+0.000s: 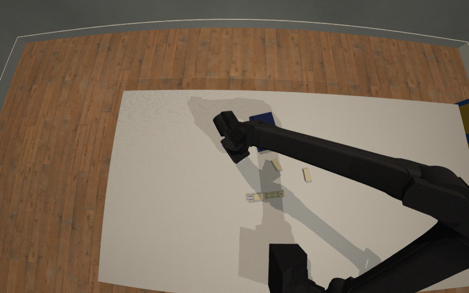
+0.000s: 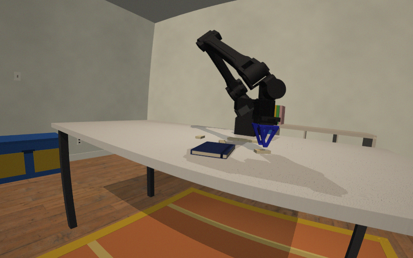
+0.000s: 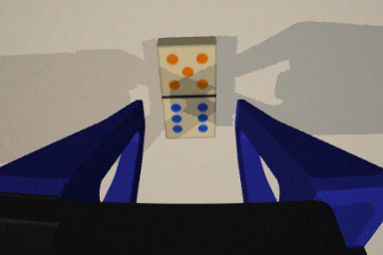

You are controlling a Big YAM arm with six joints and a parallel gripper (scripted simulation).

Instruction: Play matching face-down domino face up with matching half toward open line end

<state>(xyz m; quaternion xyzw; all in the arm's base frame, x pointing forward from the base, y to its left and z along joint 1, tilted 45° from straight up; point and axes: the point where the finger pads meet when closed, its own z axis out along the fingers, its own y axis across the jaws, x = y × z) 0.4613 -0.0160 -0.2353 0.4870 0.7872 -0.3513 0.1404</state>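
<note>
My gripper is now 3 cm above the domino. Round my hand: dark blue book: 14 cm to the right, 8 cm ahead, 2 cm below.
</note>
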